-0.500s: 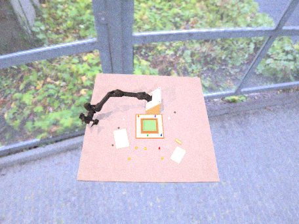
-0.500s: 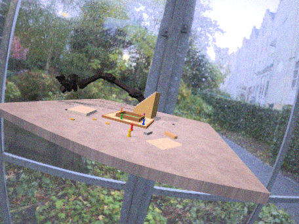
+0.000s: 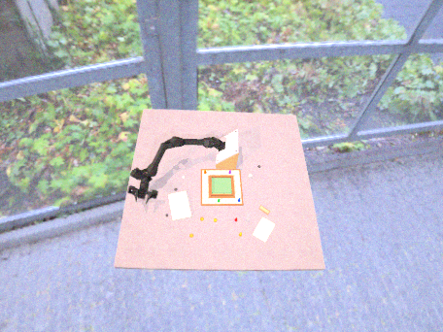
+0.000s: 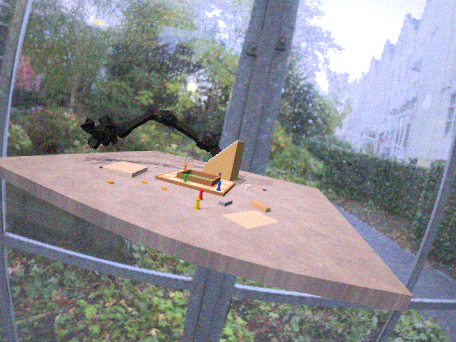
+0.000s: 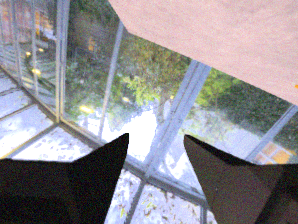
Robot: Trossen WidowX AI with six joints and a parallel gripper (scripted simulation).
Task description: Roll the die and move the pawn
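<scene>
Now: gripper tip 36 cm past the white die, 69 cm to the right of it and 13 cm above it. From my gripper tip the other things lie so: red pawn (1 cm behind, 60 cm to the left, 13 cm below); then orange pawn (35 cm behind, 36 cm to the left, 12 cm below); then green pawn (13 cm behind, 48 cm to the left, 12 cm below).
</scene>
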